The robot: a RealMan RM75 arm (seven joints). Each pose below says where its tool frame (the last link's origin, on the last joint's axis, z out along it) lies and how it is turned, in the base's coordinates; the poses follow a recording.
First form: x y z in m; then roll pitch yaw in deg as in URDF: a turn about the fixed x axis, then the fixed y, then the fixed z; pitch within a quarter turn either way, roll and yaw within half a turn.
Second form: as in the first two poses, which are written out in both.
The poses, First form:
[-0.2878 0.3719 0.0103 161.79 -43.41 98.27]
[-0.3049 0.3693 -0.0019 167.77 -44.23 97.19]
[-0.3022 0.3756 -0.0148 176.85 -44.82 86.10]
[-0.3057 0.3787 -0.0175 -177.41 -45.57 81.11]
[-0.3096 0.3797 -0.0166 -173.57 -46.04 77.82]
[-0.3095 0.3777 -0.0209 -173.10 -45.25 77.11]
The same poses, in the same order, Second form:
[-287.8 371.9 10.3 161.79 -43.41 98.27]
[-304.9 369.3 -1.9 167.77 -44.23 97.19]
[-302.2 375.6 -14.8 176.85 -44.82 86.10]
[-305.7 378.7 -17.5 -177.41 -45.57 81.11]
[-309.6 379.7 -16.6 -173.57 -46.04 77.82]
[-309.5 377.7 -20.9 -173.10 -45.25 77.11]

